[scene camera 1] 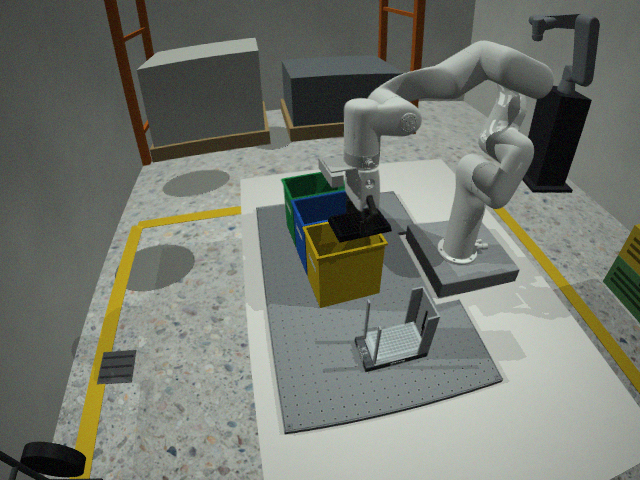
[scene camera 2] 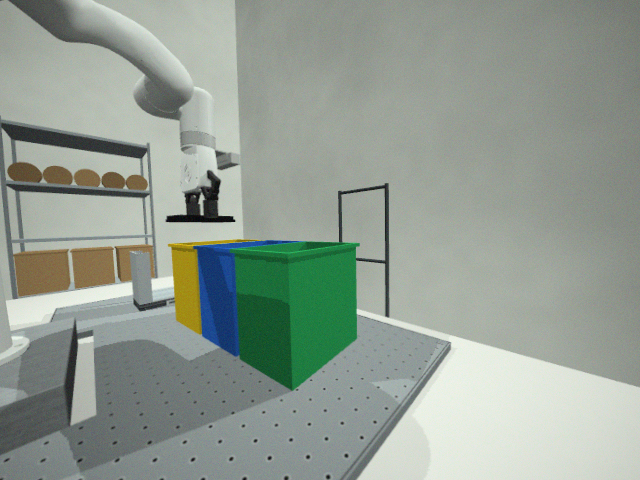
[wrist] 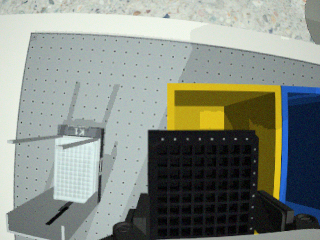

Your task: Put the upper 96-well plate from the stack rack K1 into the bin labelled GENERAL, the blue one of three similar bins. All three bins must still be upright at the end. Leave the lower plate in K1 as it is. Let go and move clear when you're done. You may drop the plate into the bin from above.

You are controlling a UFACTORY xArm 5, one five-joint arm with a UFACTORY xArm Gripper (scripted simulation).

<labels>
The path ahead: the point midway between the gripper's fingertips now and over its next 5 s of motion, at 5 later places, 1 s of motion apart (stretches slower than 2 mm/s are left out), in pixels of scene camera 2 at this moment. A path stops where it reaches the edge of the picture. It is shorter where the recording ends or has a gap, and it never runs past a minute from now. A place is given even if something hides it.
My gripper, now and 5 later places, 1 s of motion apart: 202, 218; 225, 219; 251, 219; 252, 228; 252, 230; 252, 232
</labels>
